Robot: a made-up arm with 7 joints.
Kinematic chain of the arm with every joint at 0, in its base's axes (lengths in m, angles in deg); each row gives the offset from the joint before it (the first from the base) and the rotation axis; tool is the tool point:
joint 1: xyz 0 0.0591 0 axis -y
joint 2: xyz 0 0.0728 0 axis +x
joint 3: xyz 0 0 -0.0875 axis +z
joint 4: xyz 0 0 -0.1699 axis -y
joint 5: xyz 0 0 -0.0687 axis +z
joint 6: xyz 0 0 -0.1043 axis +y
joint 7: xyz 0 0 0 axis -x
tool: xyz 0 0 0
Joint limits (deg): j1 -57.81..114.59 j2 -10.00..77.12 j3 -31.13..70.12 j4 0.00..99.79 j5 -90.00..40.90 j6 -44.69..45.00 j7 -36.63..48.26
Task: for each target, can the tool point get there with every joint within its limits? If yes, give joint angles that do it. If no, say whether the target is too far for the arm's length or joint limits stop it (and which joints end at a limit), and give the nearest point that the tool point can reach.
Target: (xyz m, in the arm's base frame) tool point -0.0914 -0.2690 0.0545
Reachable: no: joint limits stop it (at a limit: joint 1, joint 2, joint 3, joint 4) | nearest point 0.1295 0.0055 0.2198 | short by 0.389 m
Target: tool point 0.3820 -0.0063 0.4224
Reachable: no: too far | nearest point 0.3026 0.0427 0.2563 | short by 0.190 m
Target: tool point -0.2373 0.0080 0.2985
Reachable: no: joint limits stop it (at a limit: joint 1, joint 2, joint 4) | nearest point 0.1283 0.0337 0.2344 | short by 0.372 m
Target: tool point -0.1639 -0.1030 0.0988
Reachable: no: joint limits stop it (at a limit: joint 1, joint 2, joint 3, joint 4) | nearest point 0.1295 0.0055 0.2198 | short by 0.335 m
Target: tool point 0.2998 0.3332 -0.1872
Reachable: yes | joints 40.09 31.34 -1.55 38.98 -75.76 3.97 6.40
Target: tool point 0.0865 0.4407 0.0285
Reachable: yes | joints 19.09 61.44 58.13 85.21 -53.57 24.60 27.24
